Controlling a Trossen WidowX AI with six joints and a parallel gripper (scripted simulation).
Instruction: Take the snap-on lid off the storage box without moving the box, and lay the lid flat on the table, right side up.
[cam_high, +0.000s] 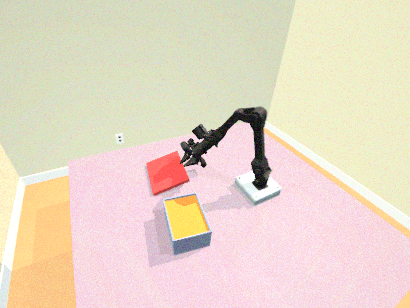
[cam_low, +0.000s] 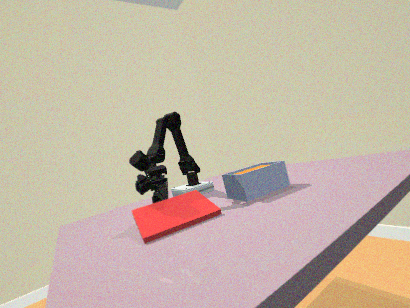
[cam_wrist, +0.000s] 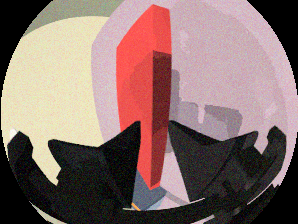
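The red lid is 8 cm ahead of my gripper tip, 2 cm below it and 1 cm to the right of it. The rest, counted from my gripper tip: grey-blue storage box 33 cm to the left, 12 cm ahead, 1 cm below.
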